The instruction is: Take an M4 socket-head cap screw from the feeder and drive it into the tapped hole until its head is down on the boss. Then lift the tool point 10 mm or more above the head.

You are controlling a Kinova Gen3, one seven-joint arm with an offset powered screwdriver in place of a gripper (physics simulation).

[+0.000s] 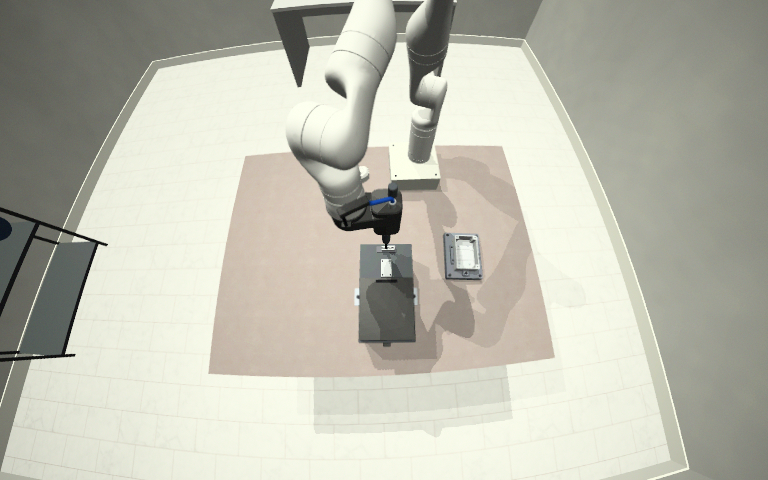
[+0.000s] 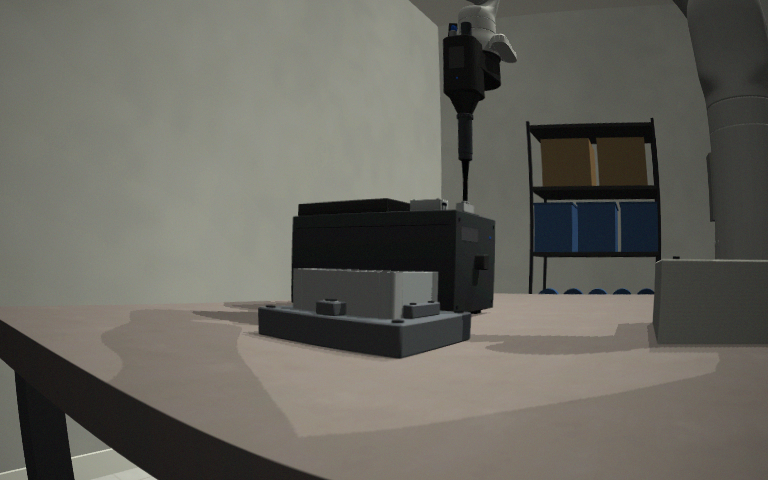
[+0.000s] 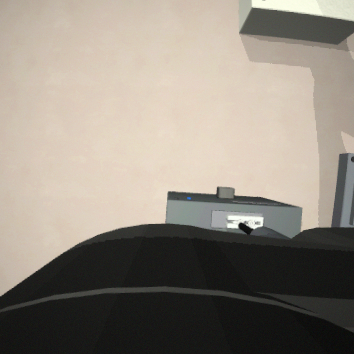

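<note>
Grey fixture plate [image 2: 380,337], visible. Dark feeder [image 2: 435,247], also [image 1: 370,261] and [image 3: 196,211].
</note>
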